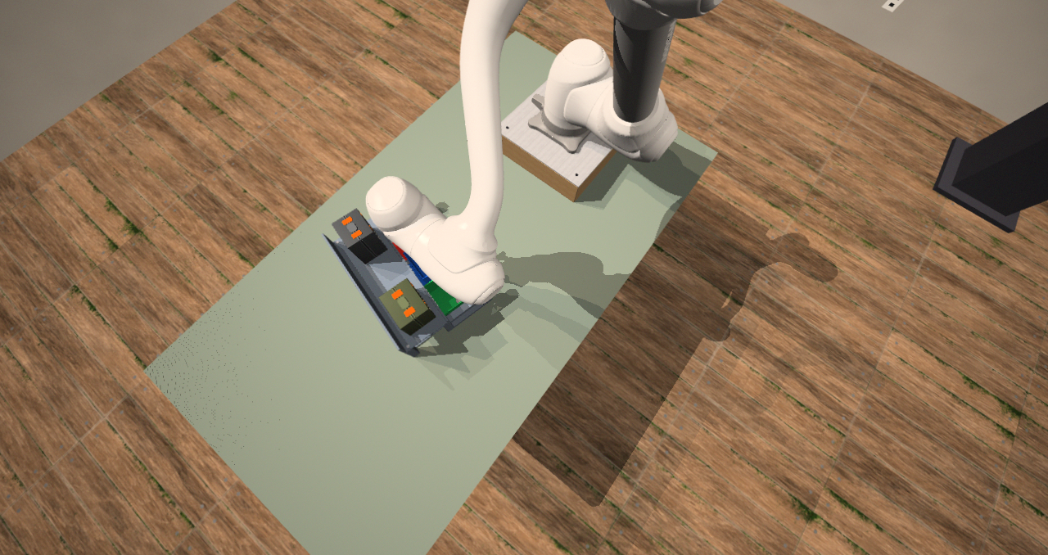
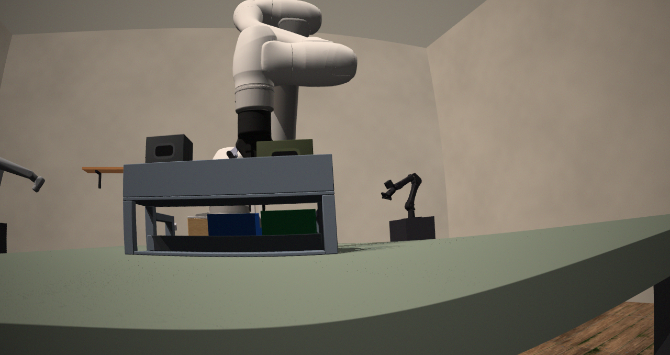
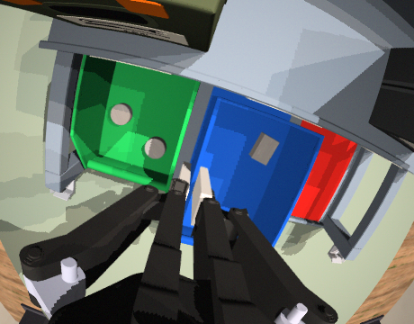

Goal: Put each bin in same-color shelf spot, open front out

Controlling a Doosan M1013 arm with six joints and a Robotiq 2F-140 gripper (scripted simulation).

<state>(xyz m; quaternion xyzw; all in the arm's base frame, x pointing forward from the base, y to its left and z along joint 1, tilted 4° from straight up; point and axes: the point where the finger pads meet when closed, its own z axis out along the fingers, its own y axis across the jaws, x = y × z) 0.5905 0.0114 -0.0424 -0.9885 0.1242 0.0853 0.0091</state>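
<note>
Now: the blue bin 20 mm behind my hand, 50 mm to the right of it and 40 mm below it. The rest, counted from my hand: black box (100 mm ahead, 190 mm to the right, 70 mm above); olive box (160 mm ahead, 30 mm to the left, 60 mm above); green bin (70 mm ahead, 50 mm to the left, 50 mm below).
</note>
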